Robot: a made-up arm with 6 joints.
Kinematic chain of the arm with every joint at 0, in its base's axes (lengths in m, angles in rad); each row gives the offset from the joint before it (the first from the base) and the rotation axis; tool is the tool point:
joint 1: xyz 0 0 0.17 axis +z
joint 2: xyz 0 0 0 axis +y
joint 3: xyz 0 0 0.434 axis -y
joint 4: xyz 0 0 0 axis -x
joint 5: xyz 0.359 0 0 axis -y
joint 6: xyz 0 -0.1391 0 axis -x
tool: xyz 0 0 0
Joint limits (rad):
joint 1: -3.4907..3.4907
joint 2: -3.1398..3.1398
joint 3: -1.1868..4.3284
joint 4: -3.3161..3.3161
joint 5: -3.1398..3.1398
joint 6: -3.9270..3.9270
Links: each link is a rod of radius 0.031 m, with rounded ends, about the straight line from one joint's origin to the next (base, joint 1, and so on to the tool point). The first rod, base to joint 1, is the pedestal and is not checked.
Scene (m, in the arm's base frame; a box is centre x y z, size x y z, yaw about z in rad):
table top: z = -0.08
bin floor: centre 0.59 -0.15 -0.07 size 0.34 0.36 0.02 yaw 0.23
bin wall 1: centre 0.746 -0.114 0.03 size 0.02 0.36 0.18 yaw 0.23
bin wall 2: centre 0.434 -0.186 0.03 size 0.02 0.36 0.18 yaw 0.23
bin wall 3: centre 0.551 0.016 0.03 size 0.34 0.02 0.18 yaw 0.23
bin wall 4: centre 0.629 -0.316 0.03 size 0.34 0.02 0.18 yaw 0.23
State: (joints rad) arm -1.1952 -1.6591 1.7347 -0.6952 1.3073 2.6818
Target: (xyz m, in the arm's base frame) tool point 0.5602 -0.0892 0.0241
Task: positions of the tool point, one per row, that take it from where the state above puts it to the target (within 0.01 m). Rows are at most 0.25 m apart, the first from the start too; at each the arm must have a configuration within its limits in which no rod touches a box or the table.
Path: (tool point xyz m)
1: -0.1907 0.7840 0.1465
2: 0.0265 0.7956 0.1630
3: 0.2354 0.7403 0.1779
4: 0.4139 0.6247 0.1913
5: 0.5437 0.4628 0.2034
6: 0.6125 0.2747 0.2144
7: 0.6165 0.0832 0.2242
8: 0.5602 -0.0892 0.2331
9: 0.5694 -0.0926 0.1293
10: 0.5602 -0.0892 0.0241

